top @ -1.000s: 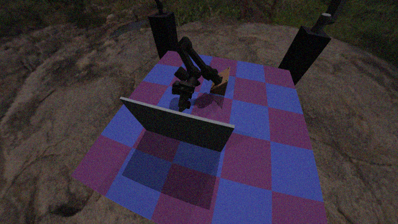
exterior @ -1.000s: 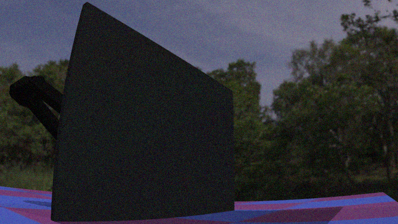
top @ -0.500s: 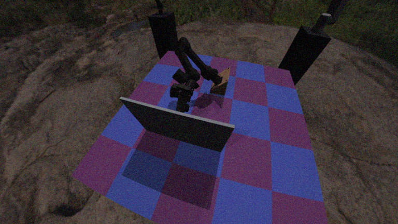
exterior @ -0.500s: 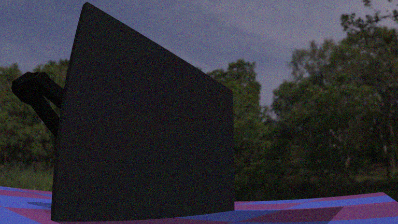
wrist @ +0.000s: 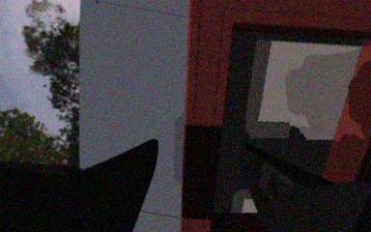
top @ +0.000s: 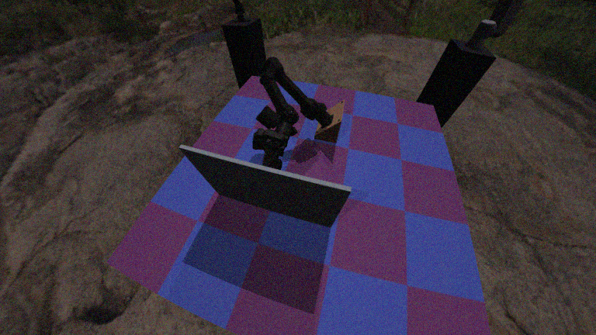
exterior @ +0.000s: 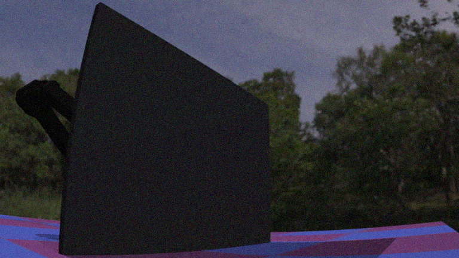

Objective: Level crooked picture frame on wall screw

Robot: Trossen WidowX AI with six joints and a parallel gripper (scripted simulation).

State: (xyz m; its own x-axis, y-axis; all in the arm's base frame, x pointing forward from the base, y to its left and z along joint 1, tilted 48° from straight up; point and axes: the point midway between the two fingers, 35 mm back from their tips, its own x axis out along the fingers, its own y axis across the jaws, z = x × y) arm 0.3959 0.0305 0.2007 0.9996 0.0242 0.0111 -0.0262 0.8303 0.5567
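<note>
Now: gripper tip 10 mm short of the picture frame, 10 mm to the left of it and 50 mm above it. Also, from my gripper tip: grey wall panel 20 mm ahead, 70 mm below.
</note>
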